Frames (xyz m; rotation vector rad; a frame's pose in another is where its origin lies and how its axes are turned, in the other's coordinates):
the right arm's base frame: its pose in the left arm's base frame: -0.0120 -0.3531 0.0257 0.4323 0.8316 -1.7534
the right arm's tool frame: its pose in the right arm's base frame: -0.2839 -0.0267 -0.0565 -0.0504 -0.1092 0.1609
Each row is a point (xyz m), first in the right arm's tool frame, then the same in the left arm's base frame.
Working: the right arm's tool frame: its pose in the left arm's base frame: 0.0529 -0.1157 0.1804 0.3567 0.7412 -1.5896

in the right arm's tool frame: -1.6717 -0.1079 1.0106
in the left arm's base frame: 0.4217 0.5173 1.9945
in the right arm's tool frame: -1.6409 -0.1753 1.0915
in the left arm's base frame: 0.3665 0.4423 2.0526
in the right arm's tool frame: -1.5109 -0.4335 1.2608
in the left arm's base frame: 0.1268 0.2362 2.1631
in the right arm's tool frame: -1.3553 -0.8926 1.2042
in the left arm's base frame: -0.3543 0.1572 2.1409
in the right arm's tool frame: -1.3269 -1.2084 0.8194
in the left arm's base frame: -0.7373 0.3852 1.9174
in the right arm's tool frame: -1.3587 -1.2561 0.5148
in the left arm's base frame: -0.8355 0.6056 1.7229
